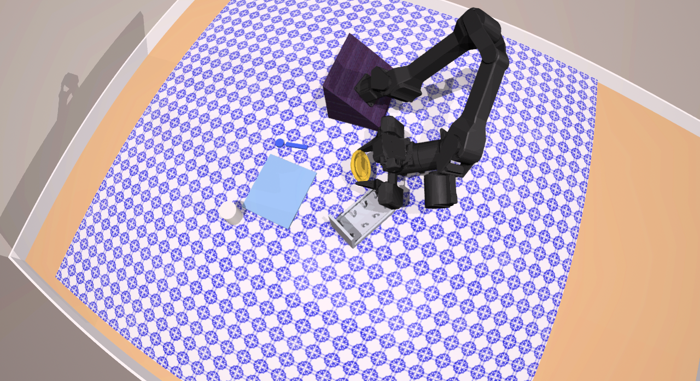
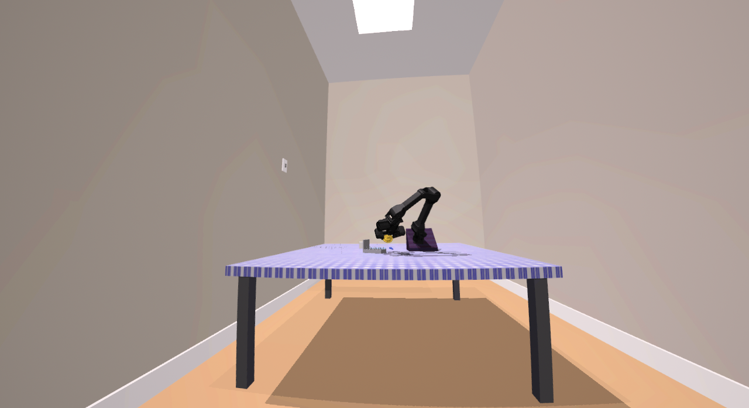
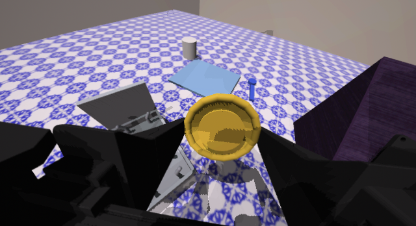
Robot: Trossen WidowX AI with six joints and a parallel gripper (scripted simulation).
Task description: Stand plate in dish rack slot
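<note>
Right now my gripper tip is 70 mm short of the grey dish rack, 50 mm to the right of it and 60 mm above it. The rest, counted from my gripper tip: blue spoon 10 mm behind, 200 mm to the right, 80 mm below; then light blue sheet 110 mm ahead, 160 mm to the right, 80 mm below; then yellow plate 10 mm to the left.
</note>
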